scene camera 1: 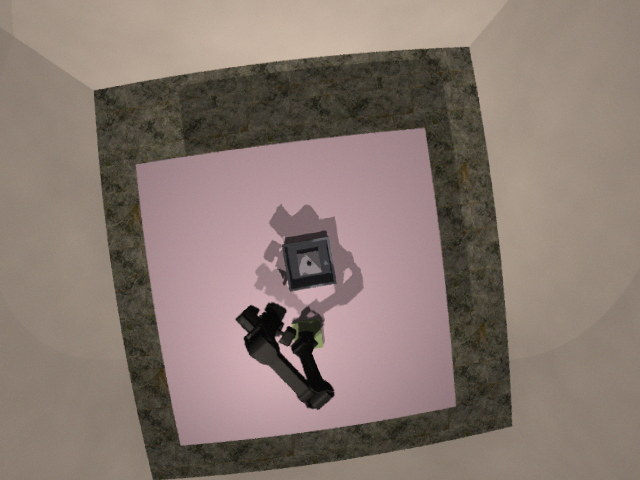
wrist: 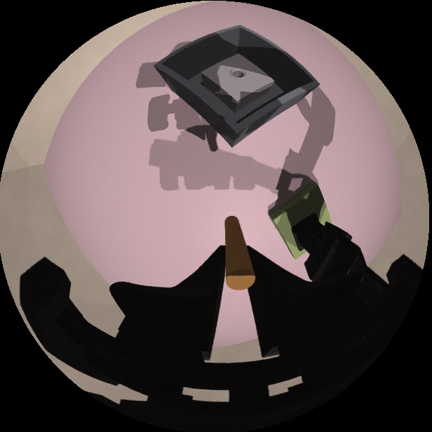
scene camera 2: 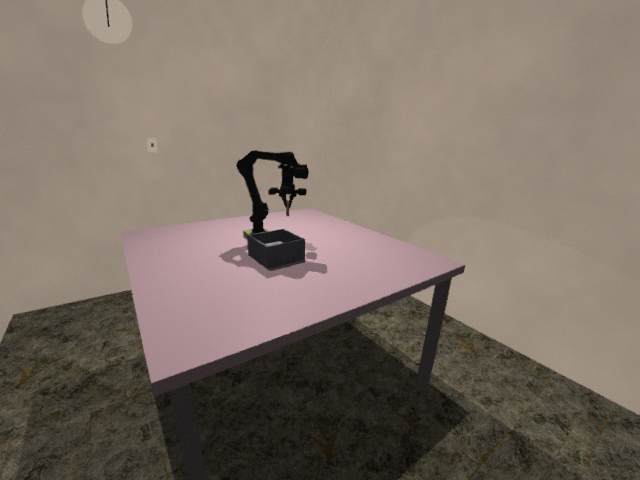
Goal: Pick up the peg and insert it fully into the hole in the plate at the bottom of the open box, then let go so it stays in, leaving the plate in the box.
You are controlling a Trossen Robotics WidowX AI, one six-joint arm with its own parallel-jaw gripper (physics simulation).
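Pixels of known places: gripper, fingertip midpoint: (scene camera 2: 287, 208); arm's base, link origin: (scene camera 1: 305, 339) (scene camera 2: 258, 230).
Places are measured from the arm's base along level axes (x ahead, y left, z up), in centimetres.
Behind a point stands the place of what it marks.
The brown round peg (scene camera 2: 287, 210) @(x 14.7, y 11.1, z 13.8 cm) (wrist: 238, 257) is upright between my fingertips, with its lighter end face towards the wrist camera. My gripper (scene camera 2: 287, 202) @(x 13.6, y 11.9, z 14.7 cm) (wrist: 233, 250) is shut on it and holds it well above the table, to one side of the box. In scene camera 1 the fingers and peg are hidden under the arm. The open dark grey box (scene camera 1: 312, 280) @(x 24.8, y -3.5, z -2.4 cm) (scene camera 2: 276, 256) @(x 42.9, y -6.1, z 1.6 cm) (wrist: 210, 52) stands on the table, apart from the peg. The plate (scene camera 1: 309, 270) @(x 29.8, y -2.4, z 2.6 cm) (wrist: 250, 84) lies at its bottom, lit in part, with a small round hole in it.
The pink table (scene camera 1: 387, 206) @(x 56.1, y -37.1, z -3.1 cm) (scene camera 2: 206, 299) @(x 58.6, y -37.7, z -3.1 cm) carries the box and the green arm base (scene camera 1: 320, 338) @(x 0.1, y -6.3, z 0.0 cm) (wrist: 286, 237), which stands close to the box. The box walls rise all around the plate. Shadows of the arm fall around the box.
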